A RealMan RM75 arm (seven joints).
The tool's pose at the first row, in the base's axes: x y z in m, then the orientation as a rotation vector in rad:
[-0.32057, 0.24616, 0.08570, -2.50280, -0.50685, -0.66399]
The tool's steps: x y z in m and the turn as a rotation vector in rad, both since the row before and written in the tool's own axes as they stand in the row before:
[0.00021, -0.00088, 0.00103, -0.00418, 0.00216, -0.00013]
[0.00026, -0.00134, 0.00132, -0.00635, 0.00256, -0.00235]
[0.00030, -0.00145, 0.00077, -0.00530, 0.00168, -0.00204]
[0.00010, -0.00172, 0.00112, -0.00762, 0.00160, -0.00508]
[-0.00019, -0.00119, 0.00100, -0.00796, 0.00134, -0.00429]
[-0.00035, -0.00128, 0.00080, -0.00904, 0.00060, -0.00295]
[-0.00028, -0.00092, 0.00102, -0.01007, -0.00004, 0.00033]
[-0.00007, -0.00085, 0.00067, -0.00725, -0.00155, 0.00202]
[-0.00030, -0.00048, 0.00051, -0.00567, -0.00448, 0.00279]
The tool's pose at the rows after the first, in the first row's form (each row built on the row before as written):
[-0.32044, 0.24748, 0.08536, -2.50571, -0.50535, -0.66839]
[-0.32037, 0.24934, 0.08499, -2.51025, -0.50608, -0.67503]
[-0.32052, 0.25100, 0.08509, -2.51423, -0.50696, -0.68005]
[-0.32082, 0.25302, 0.08490, -2.52012, -0.51128, -0.68709]
[-0.32115, 0.25448, 0.08444, -2.52650, -0.51460, -0.69368]
[-0.32172, 0.25587, 0.08407, -2.53434, -0.51620, -0.69934]
[-0.32198, 0.25709, 0.08343, -2.54373, -0.51351, -0.70348]
[-0.32217, 0.25812, 0.08315, -2.55136, -0.50973, -0.70394]
[-0.32243, 0.25871, 0.08274, -2.55898, -0.50626, -0.69980]

